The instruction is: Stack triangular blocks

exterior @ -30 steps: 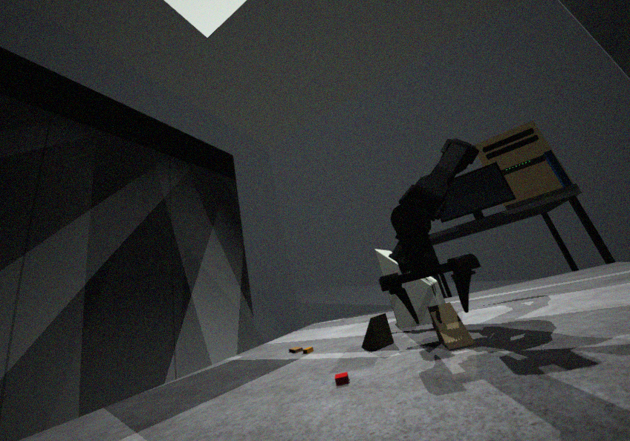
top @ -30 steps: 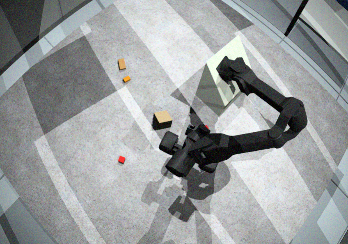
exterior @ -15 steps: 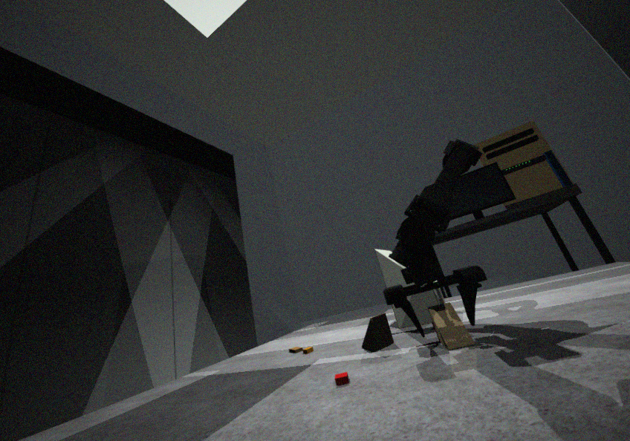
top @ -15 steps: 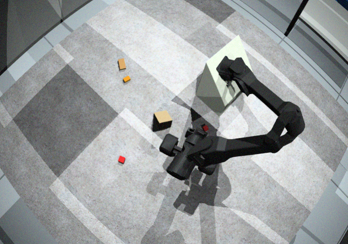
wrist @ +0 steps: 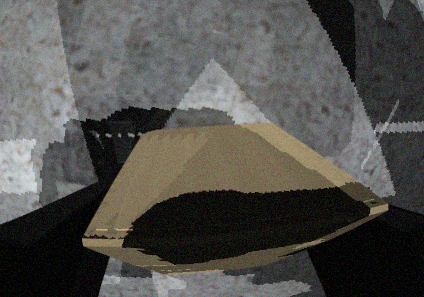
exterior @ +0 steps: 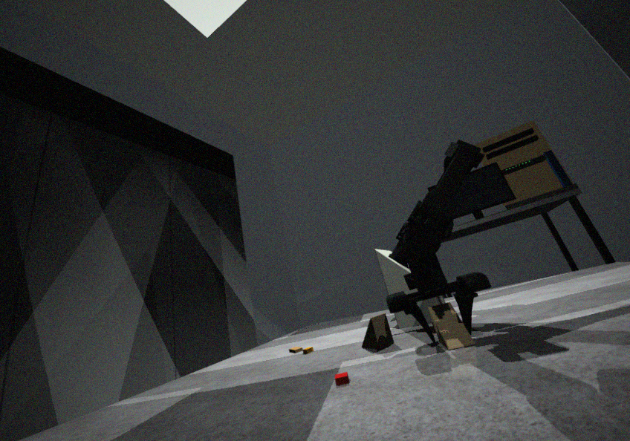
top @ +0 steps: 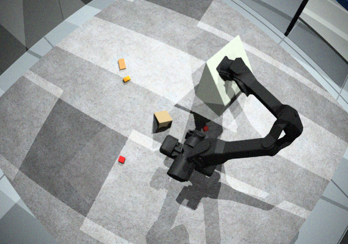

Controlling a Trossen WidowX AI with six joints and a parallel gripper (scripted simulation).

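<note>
The red cube lies 140 mm behind my gripper tip and 20 mm to the right of it. Also, from my gripper tip: yellow block: 120 mm behind, 360 mm to the right.
</note>
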